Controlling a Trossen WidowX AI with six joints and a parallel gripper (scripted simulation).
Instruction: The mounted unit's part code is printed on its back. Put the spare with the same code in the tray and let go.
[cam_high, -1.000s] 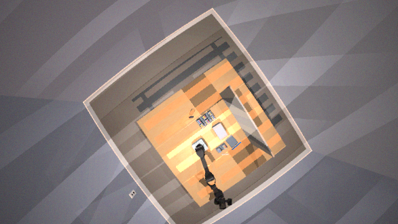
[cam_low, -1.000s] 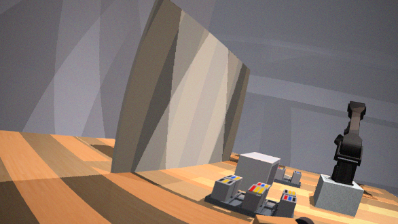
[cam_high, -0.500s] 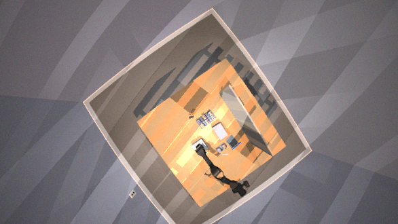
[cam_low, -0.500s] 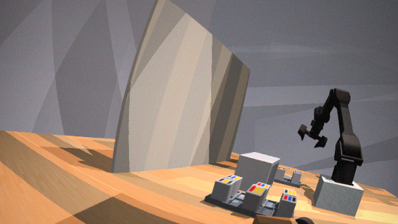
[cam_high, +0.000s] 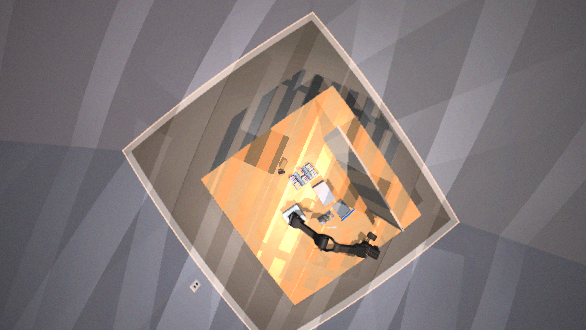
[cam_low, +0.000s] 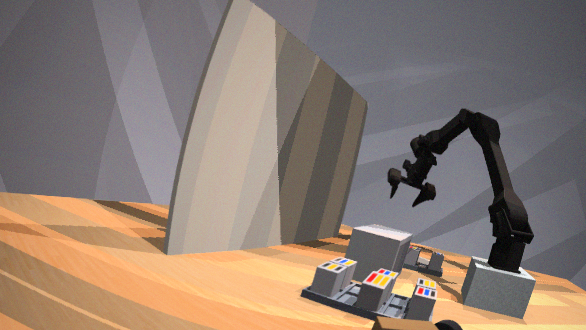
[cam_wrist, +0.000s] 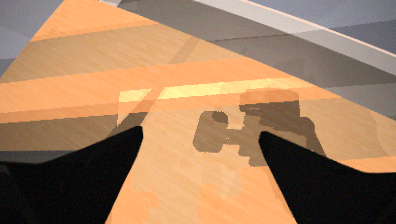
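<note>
My gripper tip is now 6 cm short of the grey spare block, 63 cm to the right of it and 11 cm above it. Round my gripper tip: grey mounted unit: 1 cm ahead, 48 cm to the left, 10 cm below; then tall beige panel: 25 cm ahead, 43 cm to the left, 7 cm above.
</note>
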